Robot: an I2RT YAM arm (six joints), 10 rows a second.
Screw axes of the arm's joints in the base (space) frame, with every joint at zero. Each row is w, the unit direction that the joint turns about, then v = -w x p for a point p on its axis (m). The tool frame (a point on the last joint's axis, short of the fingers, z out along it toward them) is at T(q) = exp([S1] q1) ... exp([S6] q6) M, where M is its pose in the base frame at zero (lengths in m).
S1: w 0 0 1 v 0 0 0
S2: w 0 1 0 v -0.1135 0 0.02
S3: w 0 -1 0 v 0.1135 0 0.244
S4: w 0 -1 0 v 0.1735 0 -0.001
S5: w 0 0 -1 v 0 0.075 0
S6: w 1 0 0 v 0 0.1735 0
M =
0 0 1 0.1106
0 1 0 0
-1 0 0 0.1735
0 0 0 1
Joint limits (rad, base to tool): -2.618..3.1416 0..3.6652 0..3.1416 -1.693..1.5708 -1.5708..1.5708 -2.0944..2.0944
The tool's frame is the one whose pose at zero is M.
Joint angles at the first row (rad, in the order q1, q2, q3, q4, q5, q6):
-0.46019 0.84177 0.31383 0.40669 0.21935 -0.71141
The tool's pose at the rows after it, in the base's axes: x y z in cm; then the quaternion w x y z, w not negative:
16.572 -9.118 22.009 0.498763 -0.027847 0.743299 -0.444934
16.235 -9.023 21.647 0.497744 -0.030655 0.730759 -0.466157
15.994 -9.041 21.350 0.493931 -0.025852 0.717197 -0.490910
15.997 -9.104 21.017 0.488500 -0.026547 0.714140 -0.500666
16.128 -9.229 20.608 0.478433 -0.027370 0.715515 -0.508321
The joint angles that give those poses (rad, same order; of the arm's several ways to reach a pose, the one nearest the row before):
-0.46018 0.82068 0.27999 0.43106 0.22946 -0.74084
-0.45977 0.81208 0.24586 0.49401 0.25032 -0.77665
-0.45972 0.81744 0.21595 0.57013 0.28645 -0.80950
-0.46015 0.83473 0.20170 0.61062 0.30032 -0.82822
-0.45992 0.86345 0.19307 0.64361 0.31742 -0.84556

